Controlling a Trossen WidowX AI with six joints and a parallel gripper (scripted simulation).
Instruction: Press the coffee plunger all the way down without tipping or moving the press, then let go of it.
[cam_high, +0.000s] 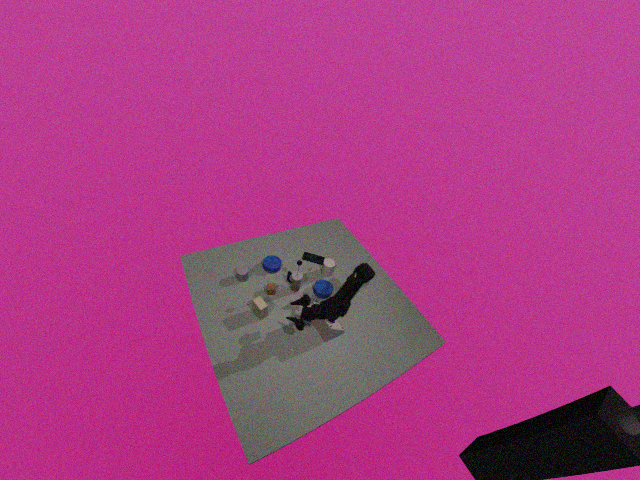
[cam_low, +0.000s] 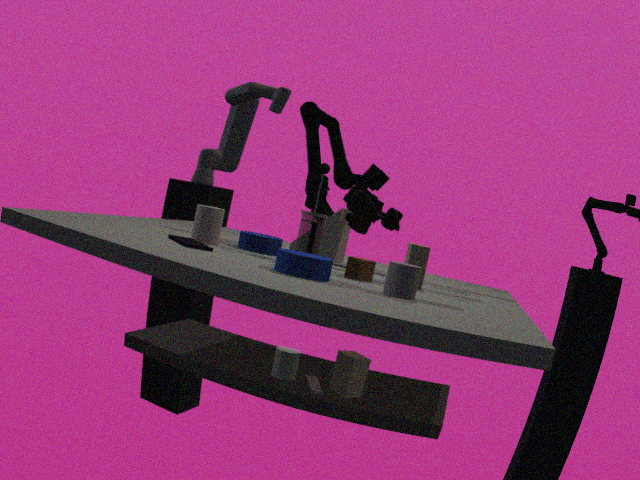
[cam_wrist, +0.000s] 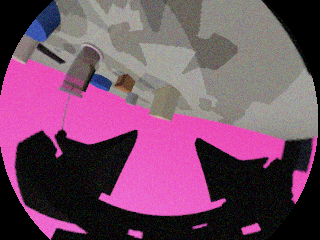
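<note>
My gripper tip is 23 cm short of the coffee press, 14 cm to the left of it and 2 cm above it. From my gripper tip the other things lie so: white cylinder: 42 cm to the right, 27 cm ahead, 10 cm below; grey cylinder: 41 cm ahead, 13 cm to the left, 11 cm below; brown cube: 24 cm ahead, 12 cm below.
</note>
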